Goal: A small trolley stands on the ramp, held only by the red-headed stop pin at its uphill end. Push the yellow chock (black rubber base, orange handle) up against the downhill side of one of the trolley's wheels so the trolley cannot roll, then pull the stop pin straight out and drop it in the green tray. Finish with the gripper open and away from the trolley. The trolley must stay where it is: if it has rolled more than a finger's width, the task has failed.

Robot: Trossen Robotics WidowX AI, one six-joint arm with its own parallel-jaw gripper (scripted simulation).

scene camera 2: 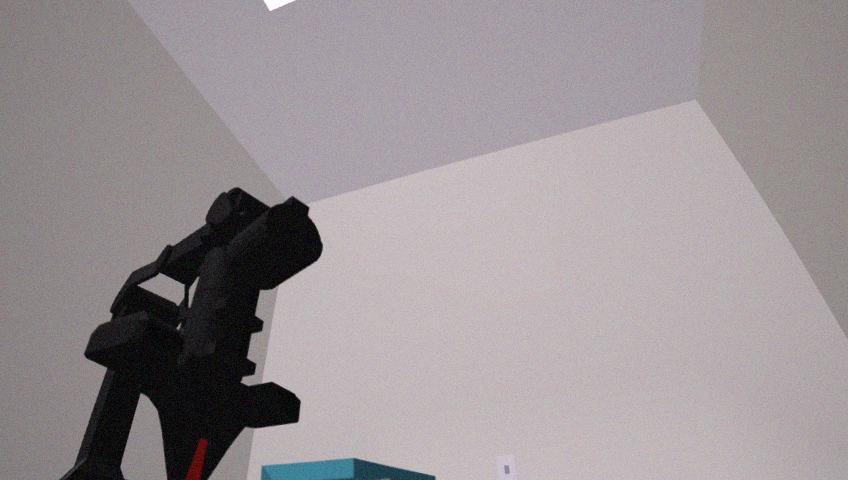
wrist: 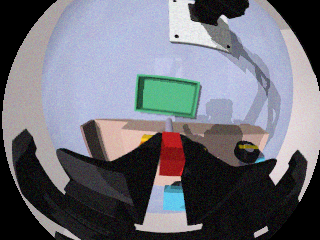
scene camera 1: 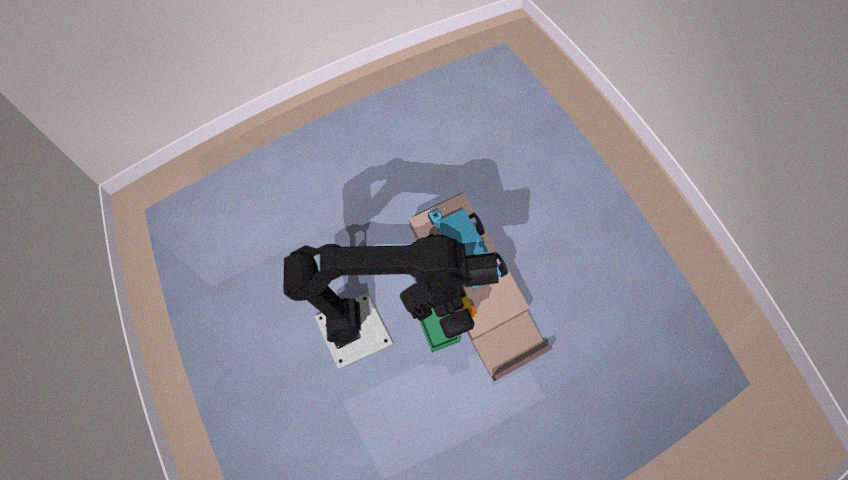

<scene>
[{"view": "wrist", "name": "my gripper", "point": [169, 138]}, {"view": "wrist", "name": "red-headed stop pin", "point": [172, 161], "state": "held by my gripper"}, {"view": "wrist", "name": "ramp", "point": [220, 139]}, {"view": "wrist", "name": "green tray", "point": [174, 95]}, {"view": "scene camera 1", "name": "my gripper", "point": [443, 303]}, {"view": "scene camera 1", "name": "cyan trolley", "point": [467, 230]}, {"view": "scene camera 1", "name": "ramp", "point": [495, 304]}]
</scene>
